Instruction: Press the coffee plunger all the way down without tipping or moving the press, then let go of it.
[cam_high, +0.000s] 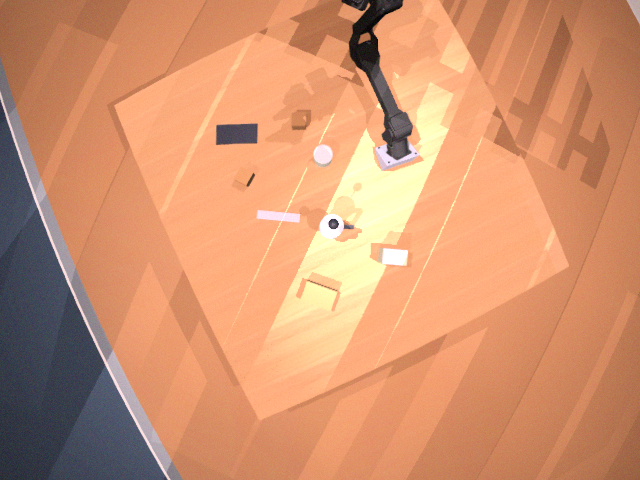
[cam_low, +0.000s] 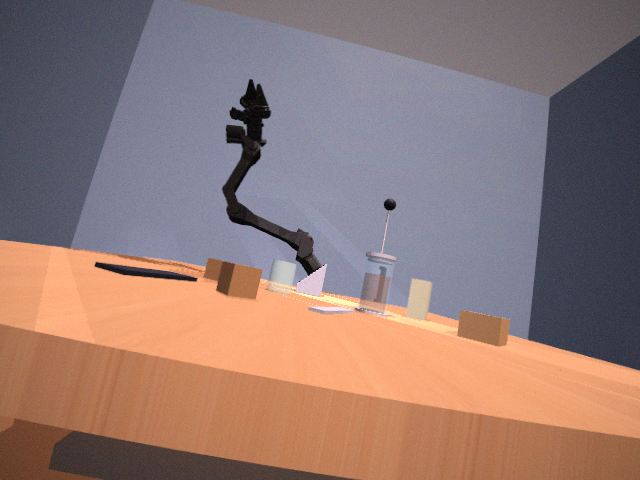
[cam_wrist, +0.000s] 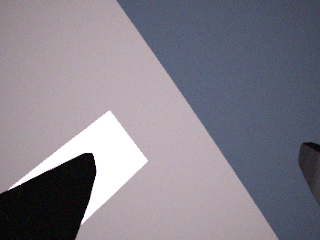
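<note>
Right now the glass coffee press is 260 mm ahead of my gripper tip, 460 mm to the left of it and 540 mm below it. The rest, counted from my gripper tip: cream block: 150 mm ahead, 640 mm to the left, 620 mm below; then flat pale strip: 420 mm ahead, 330 mm to the left, 670 mm below; then dark flat pad: 400 mm ahead, 670 mm below.
</note>
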